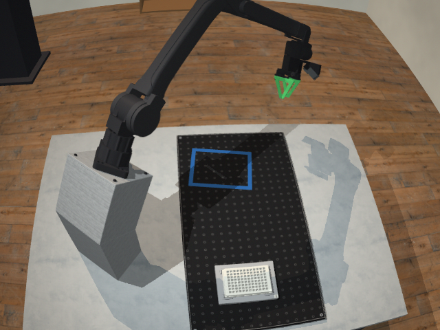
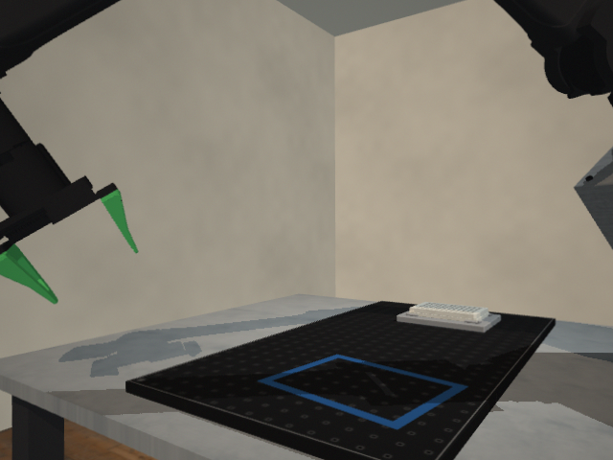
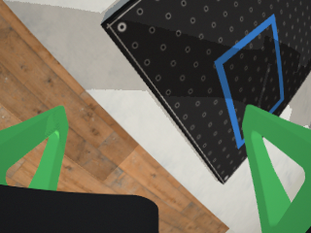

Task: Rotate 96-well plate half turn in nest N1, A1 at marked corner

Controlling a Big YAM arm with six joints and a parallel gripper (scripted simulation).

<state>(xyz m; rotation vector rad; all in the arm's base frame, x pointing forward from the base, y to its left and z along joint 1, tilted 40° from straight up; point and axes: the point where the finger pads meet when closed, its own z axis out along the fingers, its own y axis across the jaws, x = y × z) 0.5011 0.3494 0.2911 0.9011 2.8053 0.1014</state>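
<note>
The white 96-well plate is 13 cm behind my hand, 62 cm to the right of it and 12 cm below it. The rest, counted from my hand: grey plate nest N1: 13 cm behind, 62 cm to the right, 13 cm below; A1 mark: 5 cm behind, 66 cm to the right, 13 cm below.
</note>
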